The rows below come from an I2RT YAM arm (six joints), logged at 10 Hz.
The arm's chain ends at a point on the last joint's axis. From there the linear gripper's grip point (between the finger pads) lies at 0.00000 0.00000 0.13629 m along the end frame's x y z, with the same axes.
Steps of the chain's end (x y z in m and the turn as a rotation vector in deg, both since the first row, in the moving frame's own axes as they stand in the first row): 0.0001, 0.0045, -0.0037, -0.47, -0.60, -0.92; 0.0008, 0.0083, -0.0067, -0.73, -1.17, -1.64; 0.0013, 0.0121, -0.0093, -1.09, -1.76, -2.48; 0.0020, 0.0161, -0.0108, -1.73, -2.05, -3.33; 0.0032, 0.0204, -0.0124, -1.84, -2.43, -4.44; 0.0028, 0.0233, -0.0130, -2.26, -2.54, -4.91; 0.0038, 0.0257, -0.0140, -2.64, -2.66, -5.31; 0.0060, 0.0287, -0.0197, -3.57, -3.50, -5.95; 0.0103, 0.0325, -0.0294, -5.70, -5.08, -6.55; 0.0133, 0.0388, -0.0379, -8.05, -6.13, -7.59
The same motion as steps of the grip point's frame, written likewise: -0.0013, 0.0056, -0.0037, -0.47, -0.60, -0.92; -0.0020, 0.0101, -0.0067, -0.73, -1.17, -1.64; -0.0028, 0.0148, -0.0094, -1.09, -1.76, -2.48; -0.0028, 0.0204, -0.0109, -1.73, -2.05, -3.33; -0.0024, 0.0250, -0.0126, -1.84, -2.43, -4.44; -0.0030, 0.0289, -0.0132, -2.26, -2.54, -4.91; -0.0022, 0.0323, -0.0143, -2.64, -2.66, -5.31; -0.0019, 0.0376, -0.0202, -3.57, -3.50, -5.95; -0.0009, 0.0467, -0.0306, -5.70, -5.08, -6.55; 0.0001, 0.0588, -0.0400, -8.05, -6.13, -7.59
